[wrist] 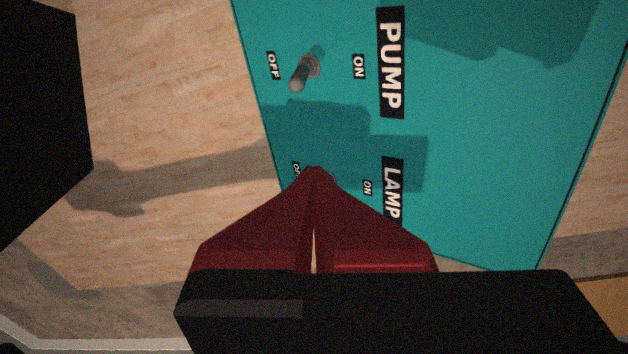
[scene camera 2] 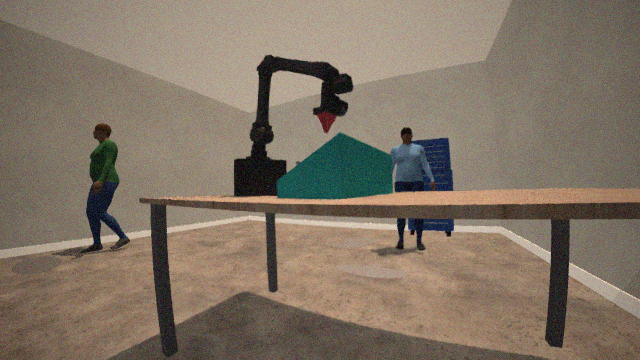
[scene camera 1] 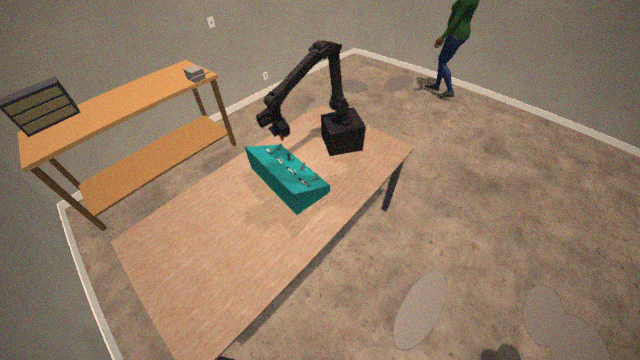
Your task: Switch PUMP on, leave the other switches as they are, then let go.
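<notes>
The teal switch panel sits on the table. In the wrist view the PUMP switch is a grey lever beside the PUMP label; its tip leans to the OFF side, away from ON. The LAMP label is below it, and the LAMP switch is mostly hidden behind the fingertips. My gripper is shut and empty, its red fingers together, above the panel near the LAMP switch and apart from the PUMP lever. The other levers are too small to read in scene camera 1.
The wooden table carries the black arm base behind the panel. An orange shelf bench stands by the wall. A person in green, a person in light blue and a blue cabinet stand beyond the table.
</notes>
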